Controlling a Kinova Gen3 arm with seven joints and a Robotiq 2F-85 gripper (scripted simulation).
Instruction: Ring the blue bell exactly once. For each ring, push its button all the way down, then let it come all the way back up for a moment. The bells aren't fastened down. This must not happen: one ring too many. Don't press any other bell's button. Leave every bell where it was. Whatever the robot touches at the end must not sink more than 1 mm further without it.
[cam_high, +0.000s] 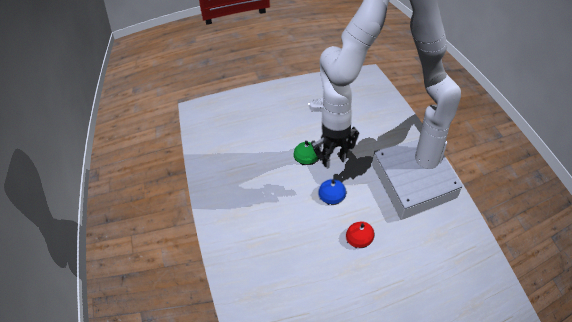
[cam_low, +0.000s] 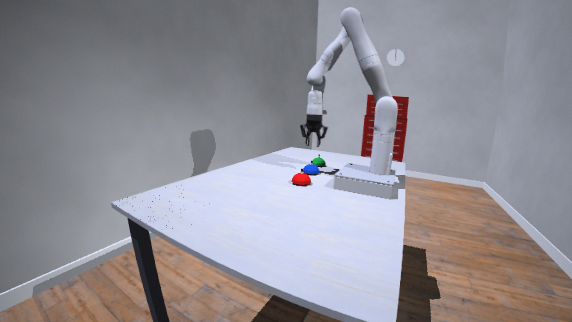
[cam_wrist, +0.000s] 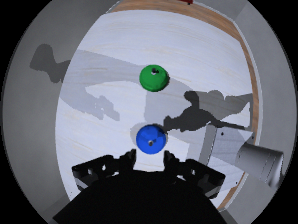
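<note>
Right now the blue bell is 11 cm below my hand. The rest, counted from my hand: red bell 17 cm to the left, 11 cm below, 4 cm behind; green bell 17 cm to the right, 11 cm below, 4 cm ahead.
</note>
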